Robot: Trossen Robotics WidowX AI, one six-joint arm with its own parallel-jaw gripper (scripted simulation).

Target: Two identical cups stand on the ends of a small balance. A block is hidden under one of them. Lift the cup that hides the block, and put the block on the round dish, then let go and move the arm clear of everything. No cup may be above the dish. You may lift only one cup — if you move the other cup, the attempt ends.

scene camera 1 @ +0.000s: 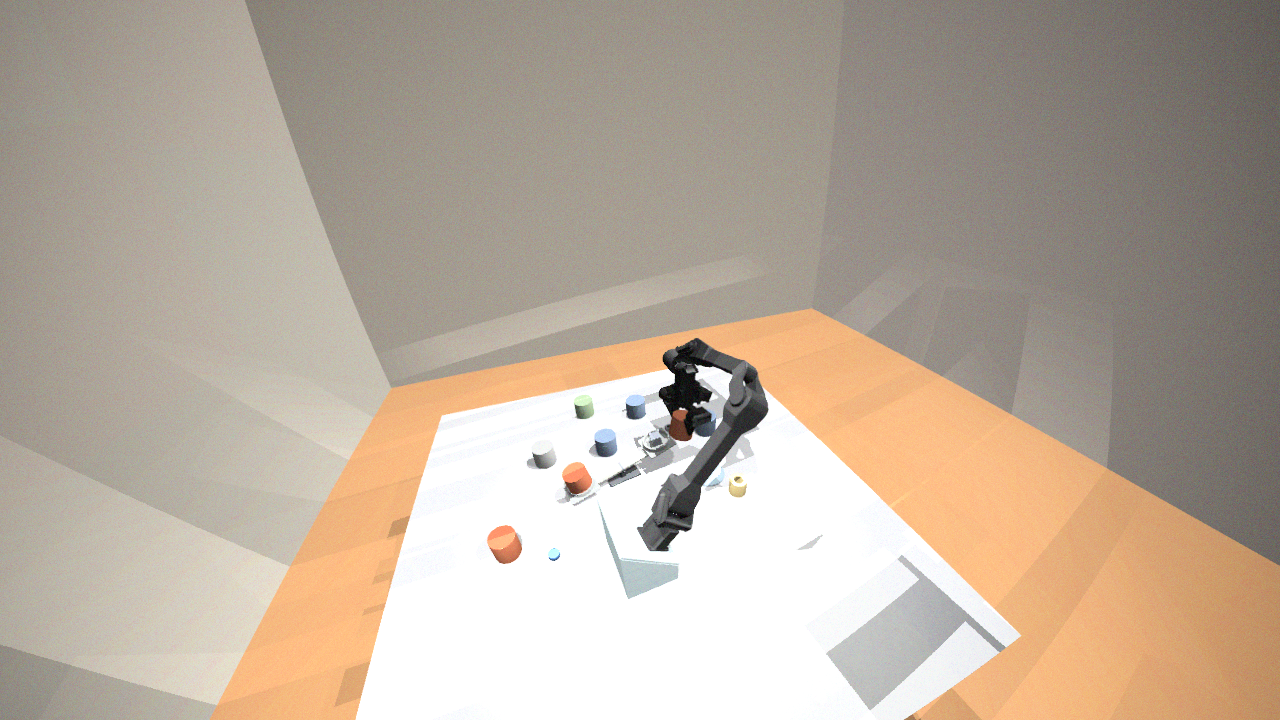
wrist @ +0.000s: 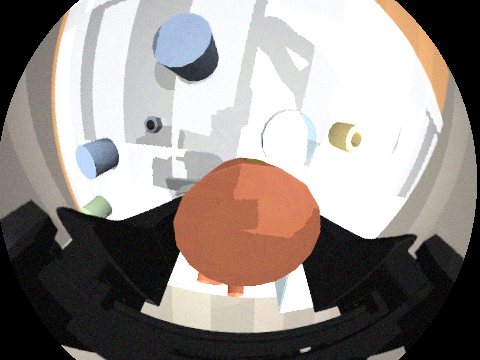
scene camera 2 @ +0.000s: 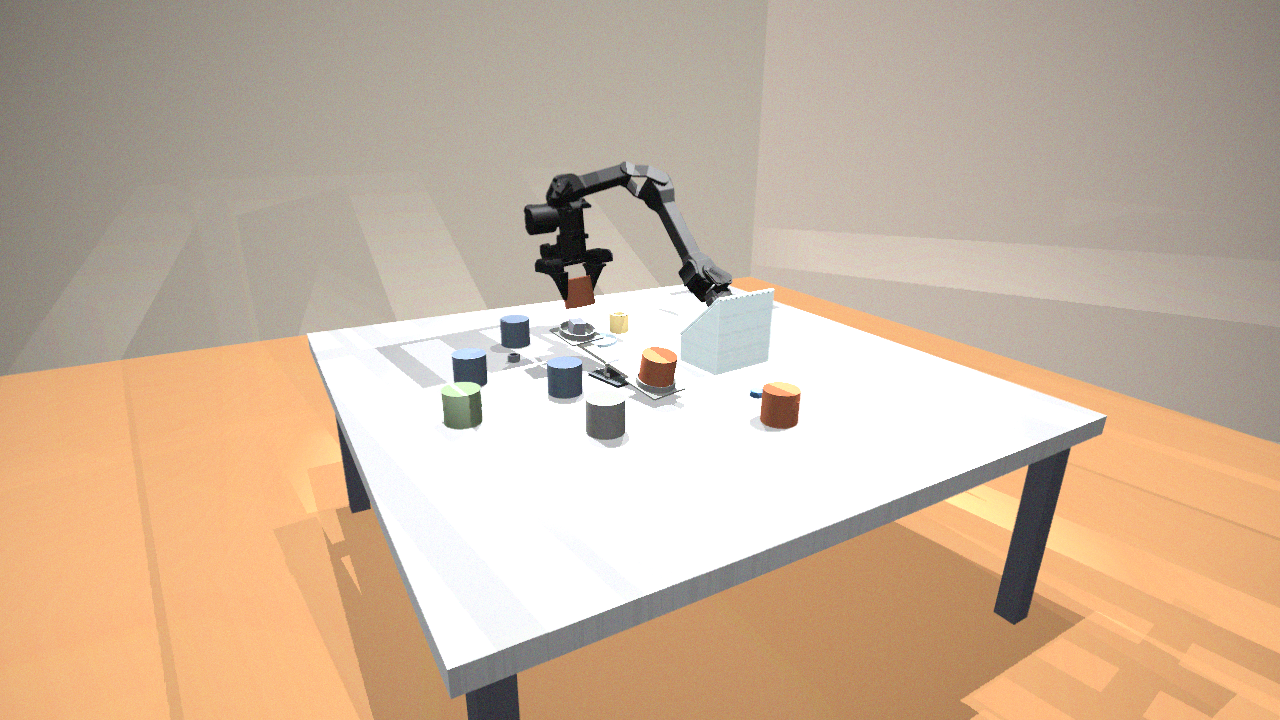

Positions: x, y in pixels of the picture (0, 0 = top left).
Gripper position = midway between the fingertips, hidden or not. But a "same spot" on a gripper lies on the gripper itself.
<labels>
gripper: scene camera 1; wrist; scene camera 2 578, 297
same spot on gripper: (scene camera 1: 670, 405) = (wrist: 158, 288)
</labels>
